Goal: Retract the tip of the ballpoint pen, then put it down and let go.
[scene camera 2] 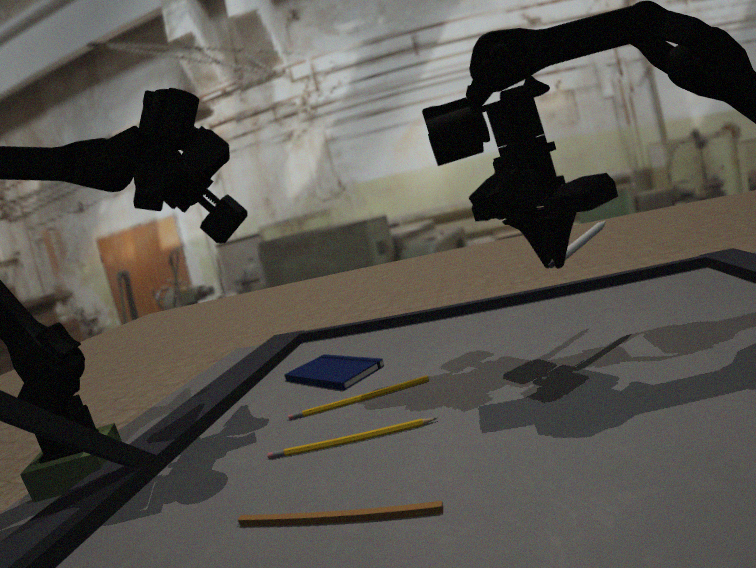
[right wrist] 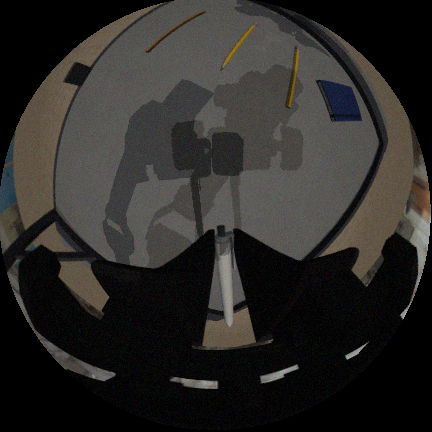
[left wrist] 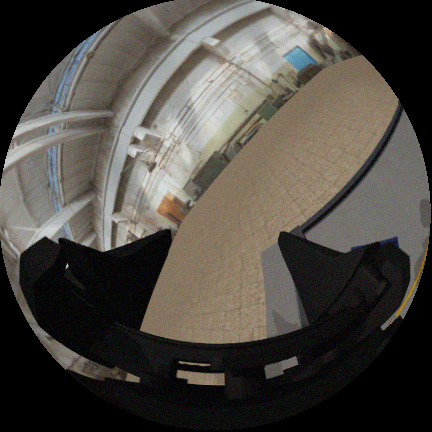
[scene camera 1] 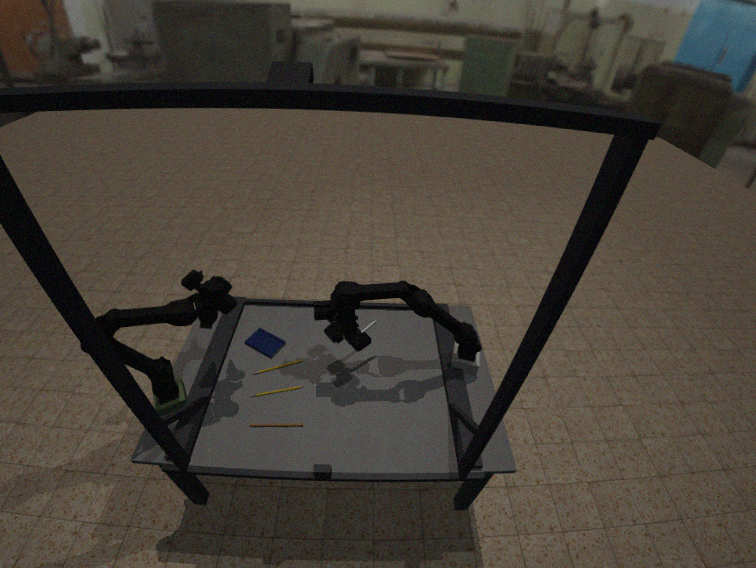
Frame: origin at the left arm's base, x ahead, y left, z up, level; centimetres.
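Seen in the pictures: left gripper, between the fingertips: [scene camera 2: 205, 196] [left wrist: 226, 236]; right gripper, between the fingertips: [scene camera 2: 554, 267] [right wrist: 223, 234] [scene camera 1: 350, 342]; left arm's base, origin of its link: [scene camera 1: 168, 393]; right arm's base, origin of its link: [scene camera 1: 466, 353].
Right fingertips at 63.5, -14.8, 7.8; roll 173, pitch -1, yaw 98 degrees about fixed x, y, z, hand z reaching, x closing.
Observation:
Offsets run from my right fingertips to a thing's top centre, as dx, dy, dz. Level surfaces: height alone.
The ballpoint pen {+6.0, +1.3, +3.9} [scene camera 1: 369, 326] [scene camera 2: 586, 238] [right wrist: 226, 290] has a white barrel, a greyish end and a dark button. My right gripper [scene camera 1: 348, 335] [scene camera 2: 553, 263] [right wrist: 223, 234] is shut on it, near the button end, and holds it tilted above the table. The button sticks out between the fingertips in the right wrist view. The tapered white end points away from the fingers; it is too small to tell whether the writing tip is out. My left gripper [scene camera 1: 216, 308] [scene camera 2: 186, 207] [left wrist: 226, 236] is open and empty, raised over the table's left side.
A blue notebook {-25.4, +24.5, -10.6} [scene camera 1: 265, 342] [scene camera 2: 334, 371] [right wrist: 342, 101], two yellow pencils {-25.1, +10.8, -11.1} [scene camera 2: 360, 396] {-28.9, +0.8, -11.0} [scene camera 2: 354, 437] and an orange-brown stick {-33.9, -11.4, -11.1} [scene camera 1: 276, 425] [scene camera 2: 342, 516] lie on the grey table {dz -11.9} [scene camera 1: 378, 439]. Dark frame posts [scene camera 1: 553, 293] stand around it.

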